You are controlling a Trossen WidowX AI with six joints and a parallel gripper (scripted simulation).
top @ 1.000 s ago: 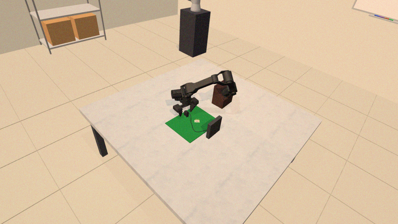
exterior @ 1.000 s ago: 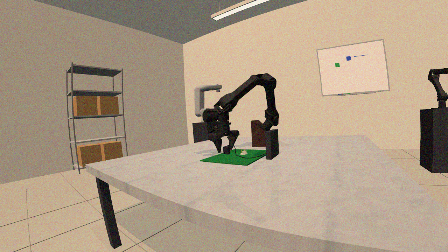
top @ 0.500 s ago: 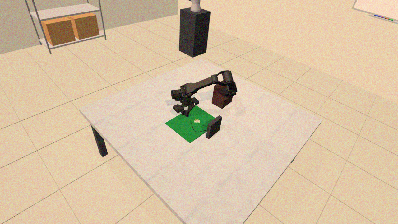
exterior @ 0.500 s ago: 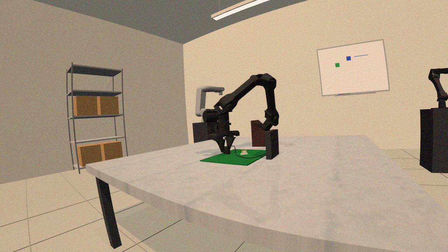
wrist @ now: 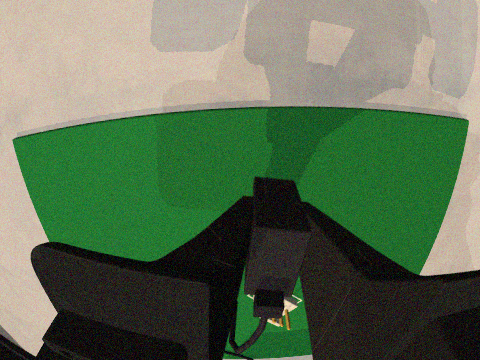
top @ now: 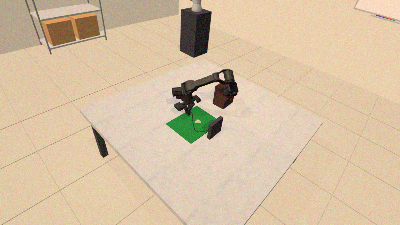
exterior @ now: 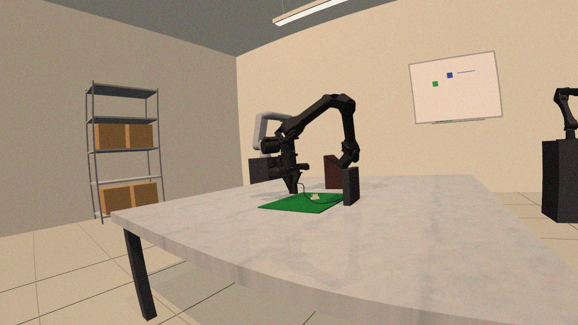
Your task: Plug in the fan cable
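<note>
My gripper tip is 100 mm to the right of the four-pin fan header, 40 mm above it and 10 mm past it. Round my gripper tip: black plug (10 mm to the left, 10 mm above); then green board (90 mm to the left, 50 mm below, 20 mm ahead); then dark fan (240 mm to the left, 20 mm above).
</note>
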